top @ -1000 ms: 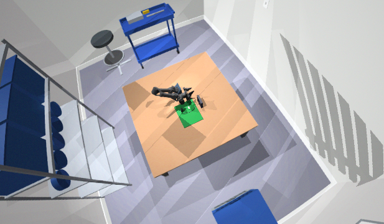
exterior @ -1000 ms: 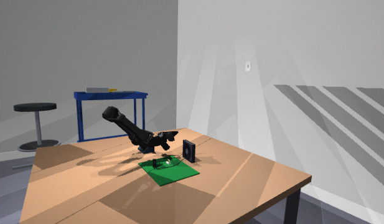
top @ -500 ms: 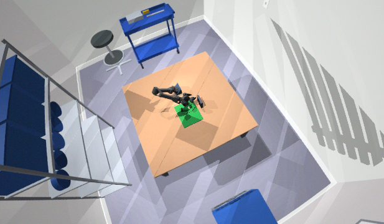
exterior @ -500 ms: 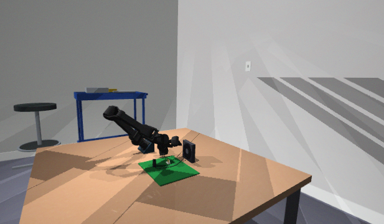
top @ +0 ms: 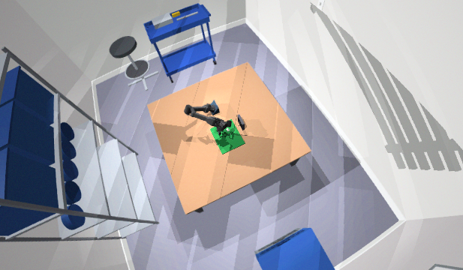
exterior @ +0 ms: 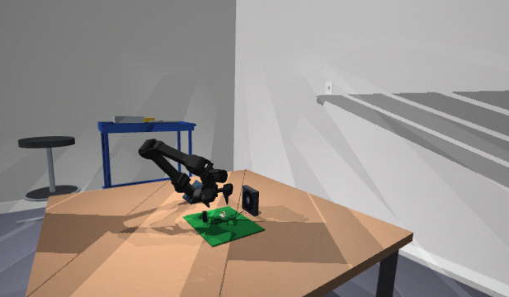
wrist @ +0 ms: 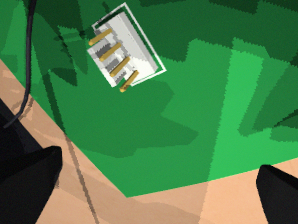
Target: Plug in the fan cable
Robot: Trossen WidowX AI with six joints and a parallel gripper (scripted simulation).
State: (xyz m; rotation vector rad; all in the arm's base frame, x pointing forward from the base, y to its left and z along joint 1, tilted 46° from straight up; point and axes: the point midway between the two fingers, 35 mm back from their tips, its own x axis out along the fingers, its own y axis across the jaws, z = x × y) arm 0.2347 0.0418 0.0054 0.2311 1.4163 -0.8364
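Right now the black fan plug is 90 mm to the right of my gripper tip, 40 mm ahead of it and 20 mm below it. Round my gripper tip: black fan: 140 mm to the left, 60 mm ahead, 20 mm above; white four-pin fan header: 50 mm ahead, 40 mm below; green circuit board: 100 mm ahead, 50 mm below, 40 mm to the right.
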